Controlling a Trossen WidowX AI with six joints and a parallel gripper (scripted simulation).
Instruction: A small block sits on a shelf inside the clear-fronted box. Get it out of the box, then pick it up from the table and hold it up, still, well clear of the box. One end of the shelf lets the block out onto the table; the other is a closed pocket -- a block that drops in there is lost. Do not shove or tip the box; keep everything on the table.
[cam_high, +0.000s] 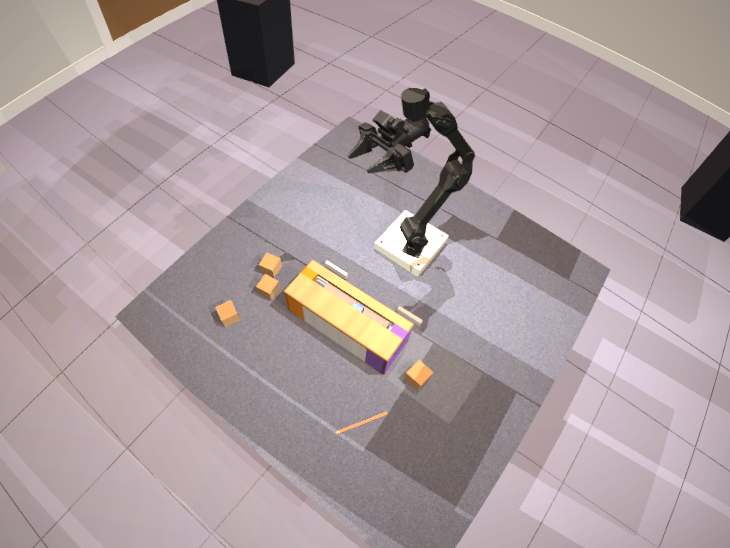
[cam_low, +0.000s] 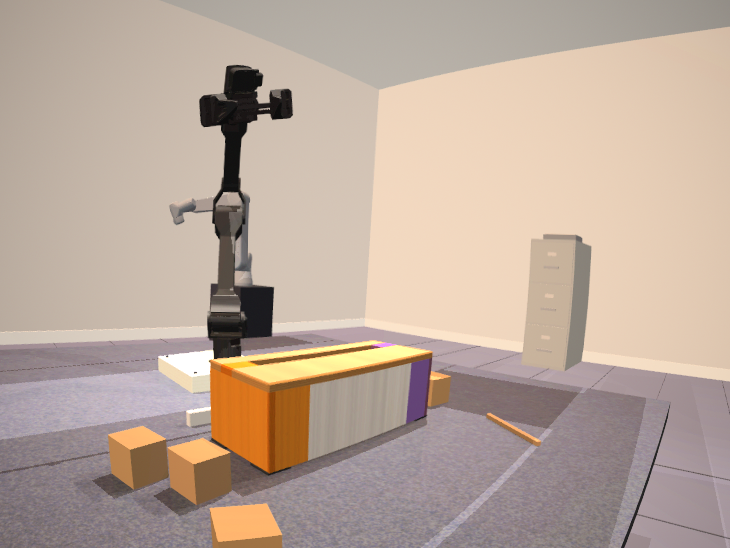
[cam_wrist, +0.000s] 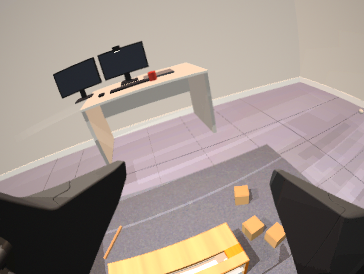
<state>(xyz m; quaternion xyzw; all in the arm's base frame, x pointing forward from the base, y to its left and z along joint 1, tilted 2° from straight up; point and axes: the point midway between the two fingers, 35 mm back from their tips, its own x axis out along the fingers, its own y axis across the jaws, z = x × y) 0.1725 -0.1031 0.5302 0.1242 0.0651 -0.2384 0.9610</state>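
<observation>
My gripper tip is now 50 cm above the box, 12 cm short of it and 7 cm to the right of it. The rest, counted from my gripper tip: thin stick: 56 cm below, 42 cm ahead, 25 cm to the left; pale blue block: 48 cm below, 13 cm ahead, 8 cm to the left.
</observation>
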